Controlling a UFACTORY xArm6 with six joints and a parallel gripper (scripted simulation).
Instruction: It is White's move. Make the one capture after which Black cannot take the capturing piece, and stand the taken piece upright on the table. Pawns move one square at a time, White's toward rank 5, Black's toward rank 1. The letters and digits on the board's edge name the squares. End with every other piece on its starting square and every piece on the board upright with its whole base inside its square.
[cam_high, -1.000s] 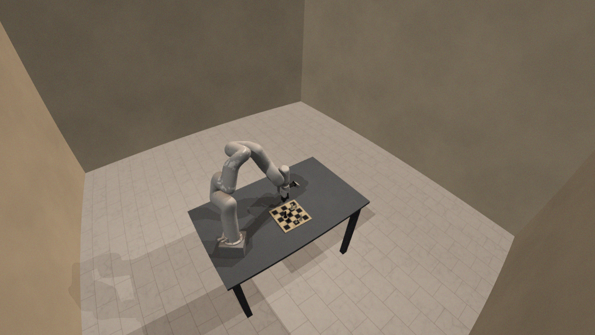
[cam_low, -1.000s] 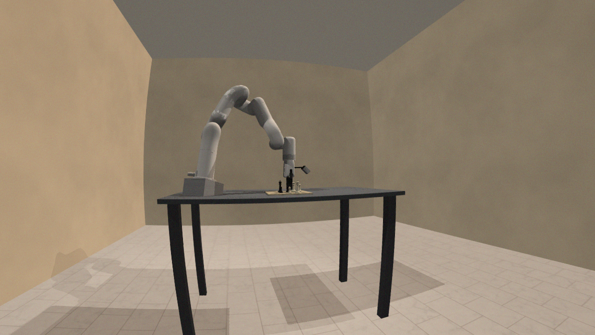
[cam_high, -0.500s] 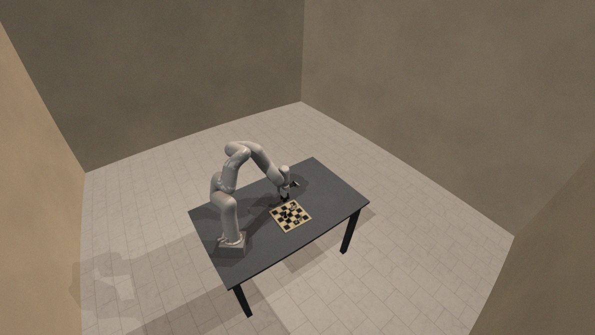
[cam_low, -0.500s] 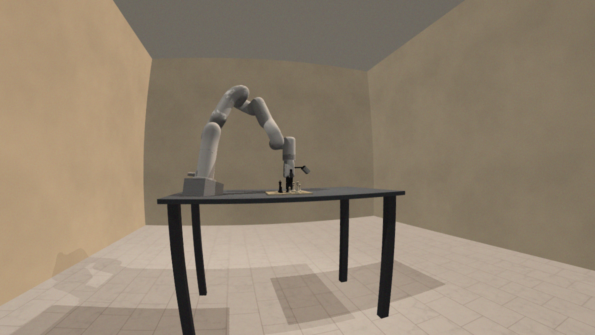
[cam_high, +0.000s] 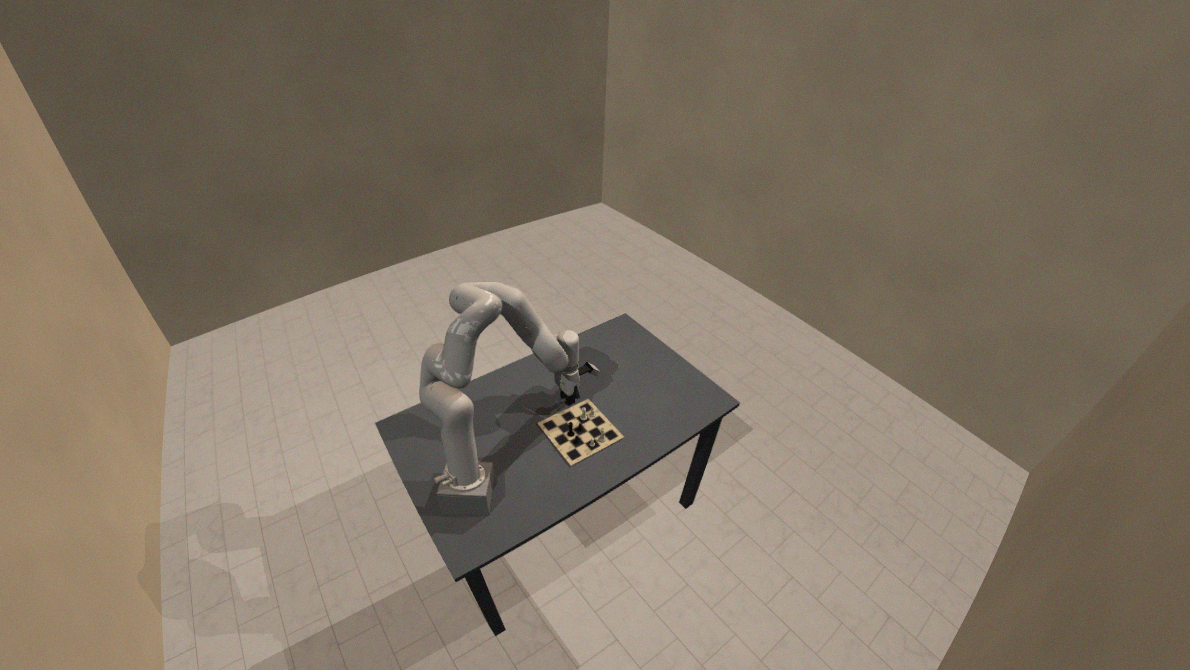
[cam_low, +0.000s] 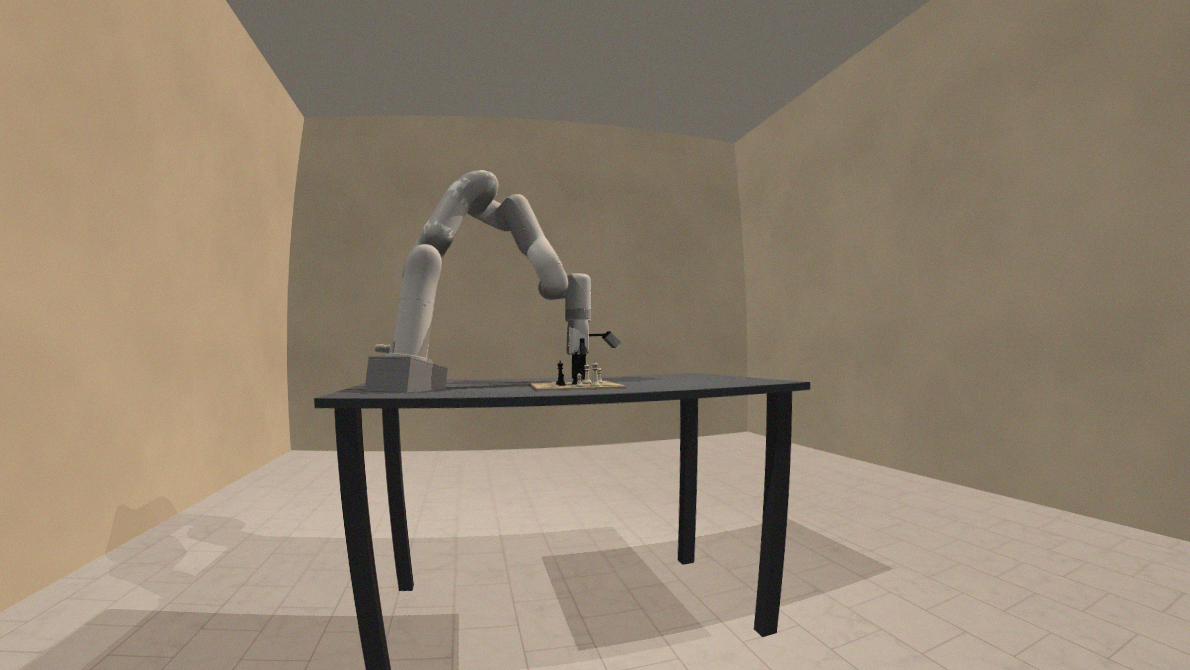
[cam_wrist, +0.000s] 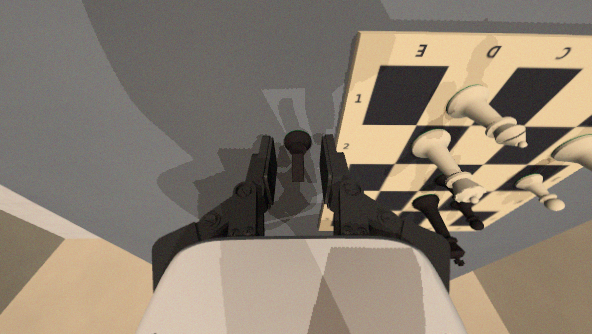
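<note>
Now: hand 20 mm past the white bishop, 210 mm to the left of it and 10 mm below it. From my hand the other things lie so: chessboard 50 mm behind, 130 mm to the right, 30 mm below; white pawn 60 mm behind, 210 mm to the right, 10 mm below.
</note>
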